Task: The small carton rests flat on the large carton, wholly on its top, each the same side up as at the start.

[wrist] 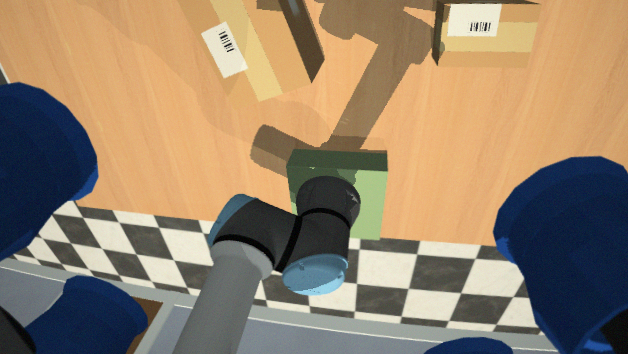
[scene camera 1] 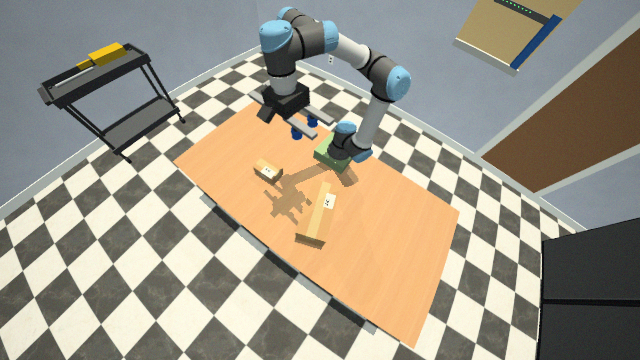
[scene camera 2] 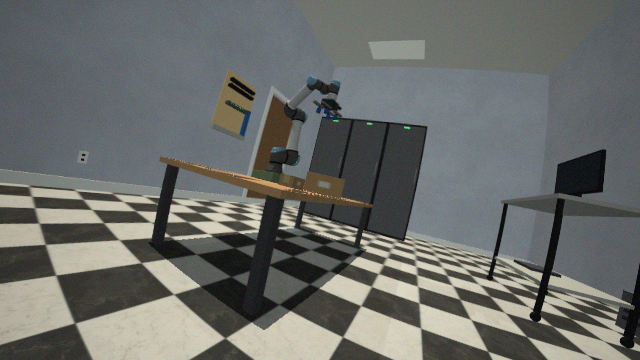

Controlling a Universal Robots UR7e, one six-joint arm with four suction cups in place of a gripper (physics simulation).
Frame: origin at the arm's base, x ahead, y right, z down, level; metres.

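Where they show: hand at its tool point: [wrist: 283,279] [scene camera 2: 326,116]; arm's base at its link origin: [wrist: 328,200] [scene camera 1: 338,151] [scene camera 2: 273,173].
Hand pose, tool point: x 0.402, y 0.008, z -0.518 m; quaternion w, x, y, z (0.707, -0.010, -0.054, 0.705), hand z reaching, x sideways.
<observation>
Things, the pixels of their centre, and the offset from my tool point. Level surfaces: height alone.
- small carton at the middle of its body: [wrist: 481,32] [scene camera 1: 268,170] [scene camera 2: 292,181] dx +0.005, dy +0.213, dz +0.553 m
- table at its surface level: dz +0.590 m
- large carton at the middle of its body: [wrist: 246,3] [scene camera 1: 317,213] [scene camera 2: 324,185] dx +0.005, dy -0.198, dz +0.513 m
The small carton [scene camera 1: 267,171] [scene camera 2: 291,181] [wrist: 490,37] lies on the table [scene camera 1: 390,250] [wrist: 440,150], label and tape strip up. The large carton [scene camera 1: 316,215] [scene camera 2: 325,185] [wrist: 252,55] lies apart from it on the same table, long and narrow on top, also with a label and tape strip up. Nothing rests on the large carton's visible top. My gripper [scene camera 1: 304,127] [scene camera 2: 329,113] is open, its suction off, and hangs high above the table with no carton on its cups. Part of the large carton is cut off in the wrist view.
The green base block [scene camera 1: 325,149] [scene camera 2: 265,175] [wrist: 371,200] under the arm stands behind the cartons. A black cart [scene camera 1: 95,82] with yellow things stands at the left in scene camera 1. Dark cabinets [scene camera 1: 590,270] [scene camera 2: 367,170] stand beyond the table's other end.
</observation>
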